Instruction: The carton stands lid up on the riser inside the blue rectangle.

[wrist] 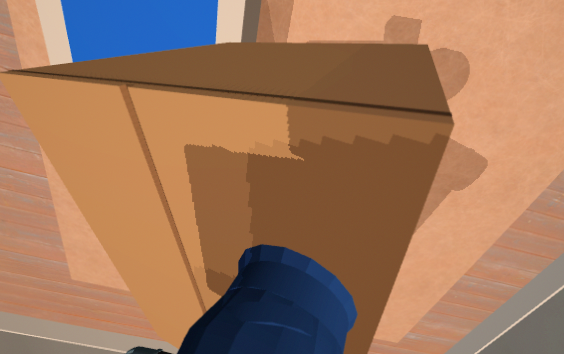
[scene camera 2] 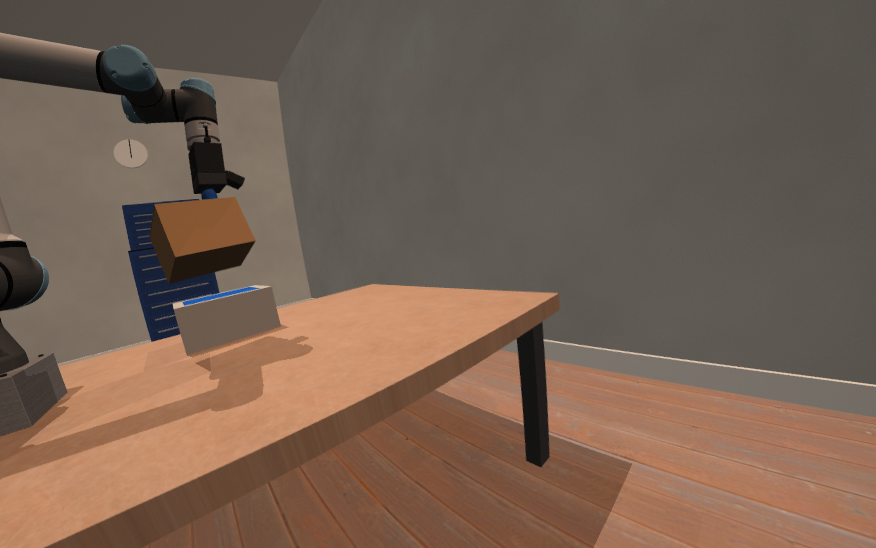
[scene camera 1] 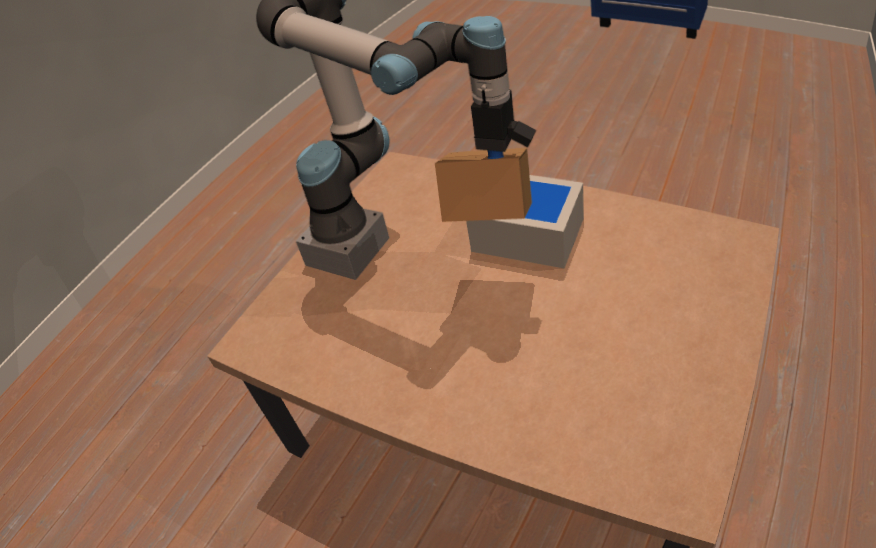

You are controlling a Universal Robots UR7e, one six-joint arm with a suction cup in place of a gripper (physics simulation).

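Seen in the pictures: end effector, tool point: [wrist: 274, 258] [scene camera 2: 213, 208] [scene camera 1: 498, 159]; arm's base, origin of the base link: [scene camera 1: 338, 225].
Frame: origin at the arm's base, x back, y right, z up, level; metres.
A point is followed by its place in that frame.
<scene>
The brown carton [scene camera 1: 483, 189] @[z 0.212, x -0.444, y 0.064 m] [scene camera 2: 205, 229] @[z 0.196, x -0.427, y 0.073 m] [wrist: 165, 200] @[z 0.244, x -0.475, y -0.028 m] hangs in the air from my suction cup [scene camera 1: 495, 154] [scene camera 2: 208, 193] [wrist: 295, 295], lid side up and tilted. The cup sits on the lid, right of the flap seam in the wrist view. The riser [scene camera 1: 516, 244] @[z -0.037, x -0.467, y -0.048 m] [scene camera 2: 229, 323] @[z -0.041, x -0.456, y -0.049 m] [wrist: 56, 30] @[z 0.030, x -0.503, y -0.232 m] is a pale grey block on the table. The blue rectangle [scene camera 1: 549, 201] @[z 0.030, x -0.532, y -0.147 m] [scene camera 2: 222, 295] @[z 0.030, x -0.470, y -0.120 m] [wrist: 142, 27] @[z 0.030, x -0.517, y -0.143 m] is on its top. In scene camera 1 the carton covers the riser's left part. In scene camera 2 a gap shows between the carton's underside and the riser.
The wooden table [scene camera 1: 613, 361] @[z -0.090, x -0.757, y 0.220 m] [scene camera 2: 387, 336] @[z -0.090, x -0.656, y 0.366 m] carries the arm's grey base [scene camera 1: 335, 252] @[z -0.004, x -0.040, y 0.097 m] [scene camera 2: 32, 394] @[z -0.047, x -0.083, y 0.064 m], left of the riser. A blue cabinet [scene camera 1: 649, 11] [scene camera 2: 174, 310] stands on the floor beyond the table. The arm's shadow falls on the table.
</scene>
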